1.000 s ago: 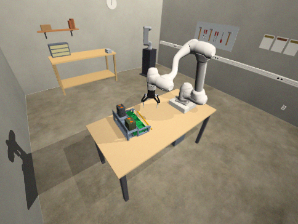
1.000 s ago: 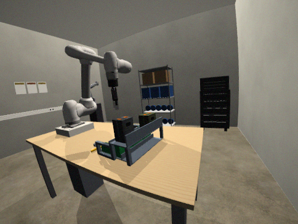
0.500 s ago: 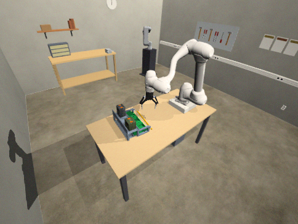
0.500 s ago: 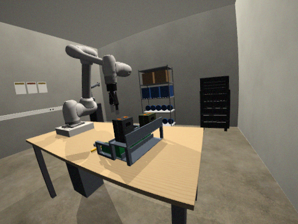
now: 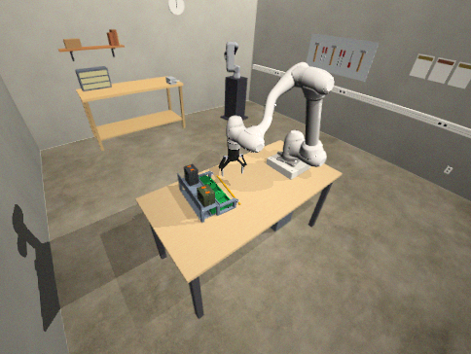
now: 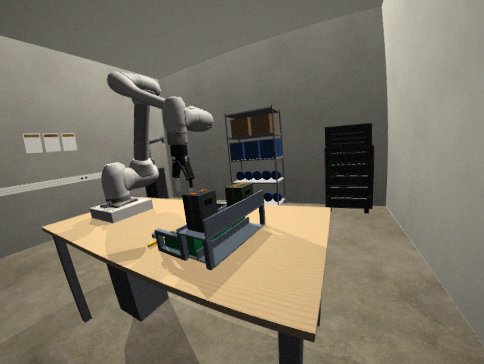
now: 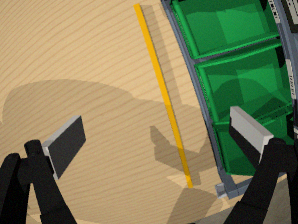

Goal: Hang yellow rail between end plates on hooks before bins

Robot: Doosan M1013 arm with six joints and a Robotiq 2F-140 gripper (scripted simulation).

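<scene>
The yellow rail lies 40 mm to the right of my hand and 170 mm below it. Also, from my hand: grey rack front bar: 50 mm ahead, 50 mm to the right, 170 mm below; then rack back panel: 310 mm ahead, 120 mm to the right, 50 mm below.
</scene>
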